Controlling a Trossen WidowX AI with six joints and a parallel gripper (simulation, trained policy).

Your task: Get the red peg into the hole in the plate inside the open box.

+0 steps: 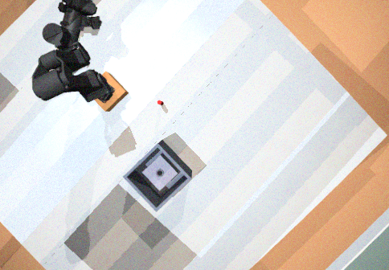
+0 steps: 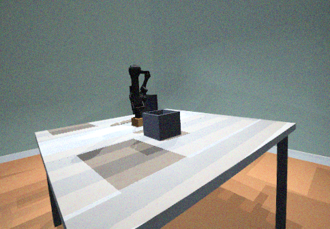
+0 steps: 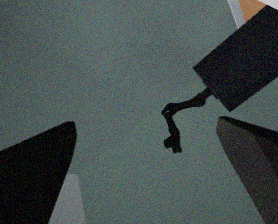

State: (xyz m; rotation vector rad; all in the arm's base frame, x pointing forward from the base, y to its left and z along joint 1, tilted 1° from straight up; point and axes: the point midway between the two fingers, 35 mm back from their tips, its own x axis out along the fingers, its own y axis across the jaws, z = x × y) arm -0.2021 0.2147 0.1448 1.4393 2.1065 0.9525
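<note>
My gripper tip is now 400 mm short of the red peg, 170 mm above it and 150 mm to the left of it. Round my gripper tip: plate (550 mm ahead, 340 mm to the right, 170 mm below).
</note>
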